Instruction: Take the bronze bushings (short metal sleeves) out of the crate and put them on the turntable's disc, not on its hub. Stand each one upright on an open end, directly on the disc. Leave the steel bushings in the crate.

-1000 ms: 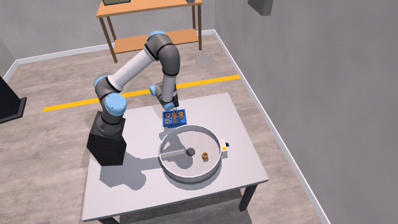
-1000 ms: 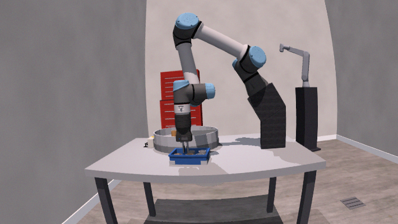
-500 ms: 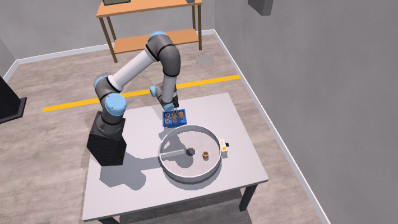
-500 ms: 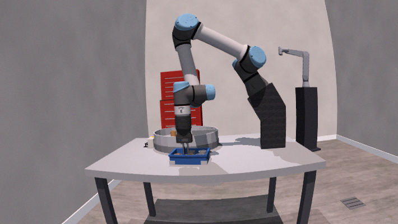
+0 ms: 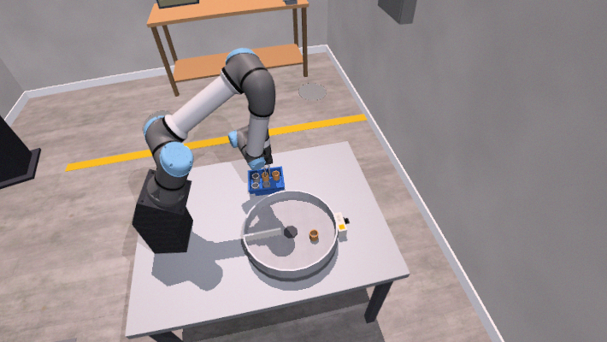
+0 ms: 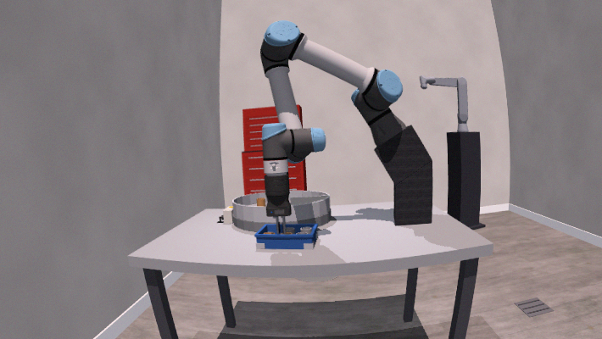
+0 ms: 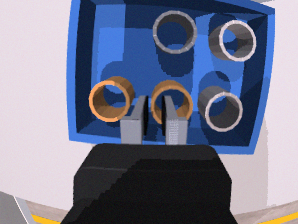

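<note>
Now: hand 4 cm above the blue crate, 3 cm to the left of it and 2 cm past it. From my hand the other things lie so: turntable disc 39 cm to the right, 2 cm behind, 1 cm below.
</note>
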